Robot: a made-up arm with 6 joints.
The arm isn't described. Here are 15 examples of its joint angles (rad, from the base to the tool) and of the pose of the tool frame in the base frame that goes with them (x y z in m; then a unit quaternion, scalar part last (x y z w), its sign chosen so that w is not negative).
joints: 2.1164 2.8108 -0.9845 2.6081 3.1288 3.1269
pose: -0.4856 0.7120 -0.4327 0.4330 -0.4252 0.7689 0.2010
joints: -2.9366 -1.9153 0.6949 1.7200 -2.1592 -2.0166
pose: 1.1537 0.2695 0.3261 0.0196 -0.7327 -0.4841 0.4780
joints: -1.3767 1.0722 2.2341 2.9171 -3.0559 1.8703
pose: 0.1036 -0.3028 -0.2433 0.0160 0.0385 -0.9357 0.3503
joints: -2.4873 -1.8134 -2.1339 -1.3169 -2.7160 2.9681
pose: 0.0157 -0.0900 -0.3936 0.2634 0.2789 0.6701 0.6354
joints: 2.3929 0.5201 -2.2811 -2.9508 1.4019 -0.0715
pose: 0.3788 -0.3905 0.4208 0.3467 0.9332 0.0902 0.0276
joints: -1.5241 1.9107 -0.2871 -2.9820 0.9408 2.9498
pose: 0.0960 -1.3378 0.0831 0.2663 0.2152 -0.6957 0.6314
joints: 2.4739 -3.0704 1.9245 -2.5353 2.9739 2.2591
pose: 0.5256 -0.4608 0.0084 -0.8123 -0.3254 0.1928 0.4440
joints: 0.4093 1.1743 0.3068 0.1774 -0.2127 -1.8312
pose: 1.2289 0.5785 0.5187 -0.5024 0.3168 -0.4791 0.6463
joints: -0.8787 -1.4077 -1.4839 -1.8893 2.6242 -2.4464
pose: -0.4222 0.5136 -0.4056 0.2700 0.1588 -0.6472 0.6950
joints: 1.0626 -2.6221 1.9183 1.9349 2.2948 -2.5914
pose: -0.4613 -0.6062 0.3440 -0.1839 -0.8972 -0.2324 0.3274
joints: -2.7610 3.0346 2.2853 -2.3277 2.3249 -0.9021
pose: 0.5434 0.2203 0.1141 -0.7476 0.5848 0.3145 0.0143
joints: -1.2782 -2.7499 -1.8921 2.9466 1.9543 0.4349
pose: 0.2281 -0.5451 -0.2138 -0.0300 0.1794 0.9059 0.3824
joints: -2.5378 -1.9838 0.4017 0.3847 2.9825 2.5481
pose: 1.0023 0.6301 0.0278 0.4760 -0.4409 -0.1210 0.7512
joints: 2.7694 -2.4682 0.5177 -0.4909 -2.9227 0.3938
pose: 0.8919 -0.4064 -0.4527 0.5406 -0.3402 -0.7364 0.2228
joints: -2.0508 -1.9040 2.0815 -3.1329 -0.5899 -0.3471
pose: 0.1653 0.2192 0.9222 0.2472 -0.2811 0.3409 0.8624
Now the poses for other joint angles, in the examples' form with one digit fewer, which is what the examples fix.
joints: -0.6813 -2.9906 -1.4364 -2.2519 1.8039 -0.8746
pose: 0.527 -0.457 -0.443 0.064 -0.412 0.565 0.712
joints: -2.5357 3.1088 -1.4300 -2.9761 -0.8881 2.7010
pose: -0.684 -0.542 -0.441 0.844 0.450 -0.275 0.099
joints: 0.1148 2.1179 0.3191 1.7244 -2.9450 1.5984
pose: 0.887 0.130 -0.589 0.133 -0.344 0.028 0.929
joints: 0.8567 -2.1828 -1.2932 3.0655 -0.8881 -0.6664
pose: -0.157 -0.120 -0.906 0.674 0.686 -0.270 0.048
